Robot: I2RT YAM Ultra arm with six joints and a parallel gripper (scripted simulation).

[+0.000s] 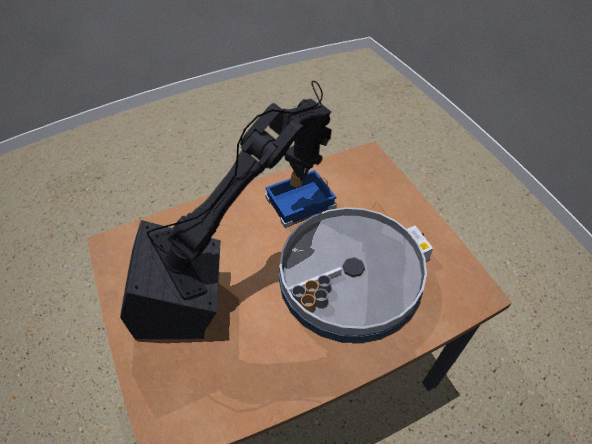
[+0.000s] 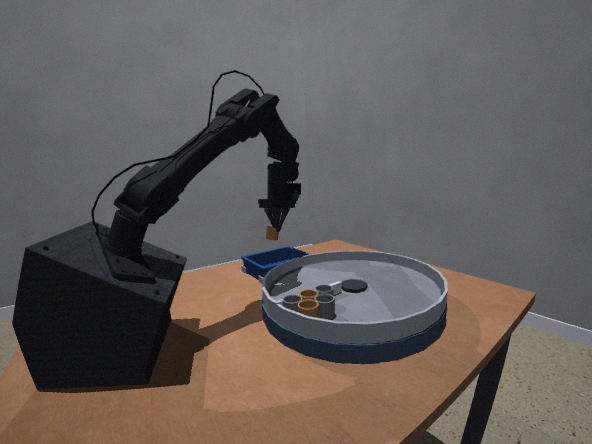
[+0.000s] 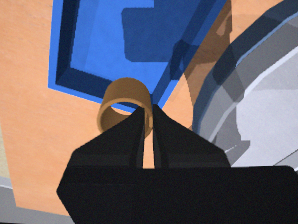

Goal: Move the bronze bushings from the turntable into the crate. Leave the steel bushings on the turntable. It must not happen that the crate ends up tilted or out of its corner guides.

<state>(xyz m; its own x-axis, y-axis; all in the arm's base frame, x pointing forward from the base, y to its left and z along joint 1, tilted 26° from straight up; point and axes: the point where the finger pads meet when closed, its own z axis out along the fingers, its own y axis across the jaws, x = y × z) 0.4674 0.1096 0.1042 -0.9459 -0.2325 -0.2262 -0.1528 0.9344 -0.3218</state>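
The blue crate is 12 cm below my hand, 3 cm to the left of it and 2 cm ahead of it. The rest, counted from my hand: grey turntable (31 cm to the right, 9 cm below, 6 cm behind).
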